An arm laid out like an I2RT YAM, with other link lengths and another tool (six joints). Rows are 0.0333 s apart.
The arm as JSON. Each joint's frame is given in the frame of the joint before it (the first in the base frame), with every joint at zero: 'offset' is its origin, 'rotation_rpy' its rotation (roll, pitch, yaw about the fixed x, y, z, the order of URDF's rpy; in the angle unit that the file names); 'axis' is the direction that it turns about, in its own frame. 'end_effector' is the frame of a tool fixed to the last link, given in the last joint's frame.
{
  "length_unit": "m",
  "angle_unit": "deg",
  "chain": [
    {
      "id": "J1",
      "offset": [
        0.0,
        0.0,
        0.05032
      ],
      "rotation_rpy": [
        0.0,
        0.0,
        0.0
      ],
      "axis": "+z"
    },
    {
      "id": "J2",
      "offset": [
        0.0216,
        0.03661,
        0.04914
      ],
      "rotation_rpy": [
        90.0,
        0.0,
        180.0
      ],
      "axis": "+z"
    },
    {
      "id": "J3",
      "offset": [
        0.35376,
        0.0,
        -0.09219
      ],
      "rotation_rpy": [
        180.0,
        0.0,
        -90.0
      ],
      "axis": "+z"
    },
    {
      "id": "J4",
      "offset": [
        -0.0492,
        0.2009,
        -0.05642
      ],
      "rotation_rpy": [
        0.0,
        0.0,
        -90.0
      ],
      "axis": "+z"
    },
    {
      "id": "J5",
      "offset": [
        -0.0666,
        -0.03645,
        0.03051
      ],
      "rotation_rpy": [
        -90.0,
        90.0,
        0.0
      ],
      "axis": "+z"
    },
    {
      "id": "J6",
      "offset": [
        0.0,
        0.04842,
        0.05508
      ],
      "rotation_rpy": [
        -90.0,
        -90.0,
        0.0
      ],
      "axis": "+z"
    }
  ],
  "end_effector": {
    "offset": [
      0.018,
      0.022,
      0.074
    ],
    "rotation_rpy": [
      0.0,
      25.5,
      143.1
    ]
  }
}
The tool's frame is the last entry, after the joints.
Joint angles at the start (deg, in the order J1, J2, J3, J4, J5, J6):
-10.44, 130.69, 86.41, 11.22, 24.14, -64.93
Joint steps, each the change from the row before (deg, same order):
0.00, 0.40, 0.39, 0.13, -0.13, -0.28
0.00, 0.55, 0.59, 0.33, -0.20, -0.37
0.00, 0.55, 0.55, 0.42, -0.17, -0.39
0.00, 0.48, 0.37, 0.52, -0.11, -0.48
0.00, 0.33, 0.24, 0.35, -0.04, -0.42
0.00, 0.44, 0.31, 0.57, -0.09, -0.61
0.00, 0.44, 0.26, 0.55, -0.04, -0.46
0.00, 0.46, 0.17, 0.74, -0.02, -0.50
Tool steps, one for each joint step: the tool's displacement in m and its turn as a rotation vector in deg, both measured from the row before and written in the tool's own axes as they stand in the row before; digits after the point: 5 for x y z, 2 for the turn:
0.00003, 0.00027, 0.00261, -0.02, 0.10, -0.27
-0.00007, 0.00117, 0.00368, -0.24, 0.12, -0.36
-0.00015, 0.00113, 0.00369, -0.28, 0.08, -0.38
-0.00022, 0.00068, 0.00321, -0.22, 0.02, -0.45
-0.00023, 0.00031, 0.00214, -0.08, -0.02, -0.39
-0.00032, 0.00066, 0.00292, -0.19, -0.01, -0.57
-0.00025, 0.00022, 0.00288, -0.17, -0.05, -0.43
-0.00027, 0.00002, 0.00304, -0.23, -0.09, -0.46

